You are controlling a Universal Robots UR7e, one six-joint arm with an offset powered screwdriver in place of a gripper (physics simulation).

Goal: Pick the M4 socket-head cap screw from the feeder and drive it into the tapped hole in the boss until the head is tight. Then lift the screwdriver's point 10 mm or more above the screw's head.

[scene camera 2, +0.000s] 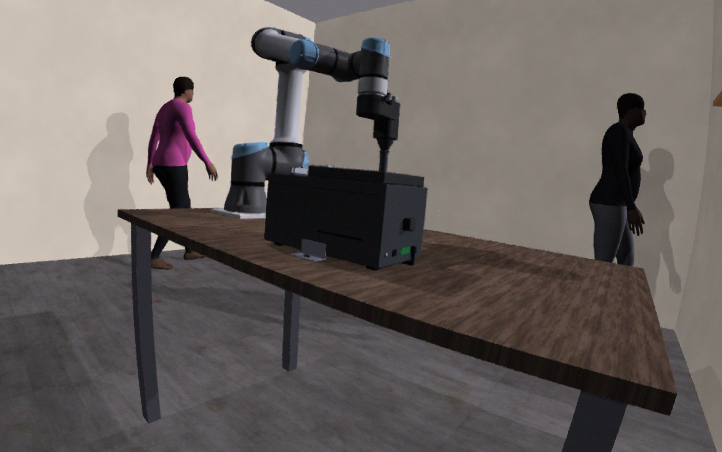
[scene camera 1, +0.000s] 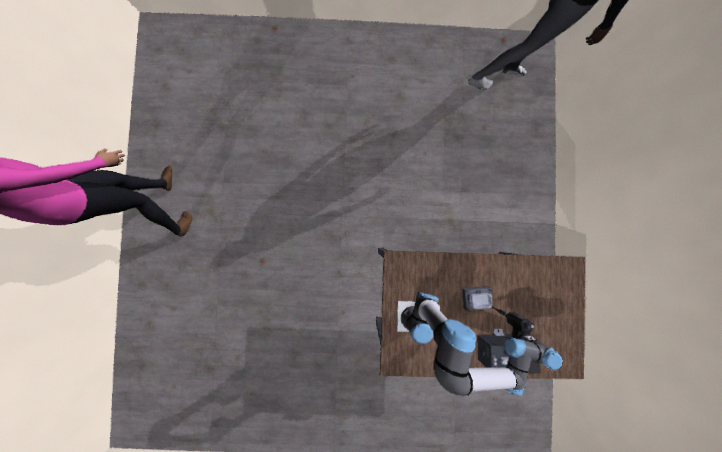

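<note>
The feeder (scene camera 1: 489,347) (scene camera 2: 330,210) is a dark box on the table, partly under the arm in scene camera 1. A small grey block (scene camera 1: 477,299) with a lighter raised middle lies on the table beyond the feeder; it looks like the part with the boss. It does not show in scene camera 2. My screwdriver (scene camera 1: 495,309) (scene camera 2: 383,160) points down in scene camera 2, its lower end hidden behind the feeder. In scene camera 1 its thin end appears close to the block's right corner; its height there is unclear. The screw and the tapped hole are too small to make out, and whether the tip carries a screw cannot be told.
The wooden table (scene camera 1: 567,274) (scene camera 2: 532,298) bears the arm's base on a white plate (scene camera 1: 402,322) (scene camera 2: 234,214). A small metal bracket (scene camera 2: 314,249) stands by the feeder. A person in pink (scene camera 1: 47,197) (scene camera 2: 173,133) and one in black (scene camera 1: 543,31) (scene camera 2: 618,159) are away from the table.
</note>
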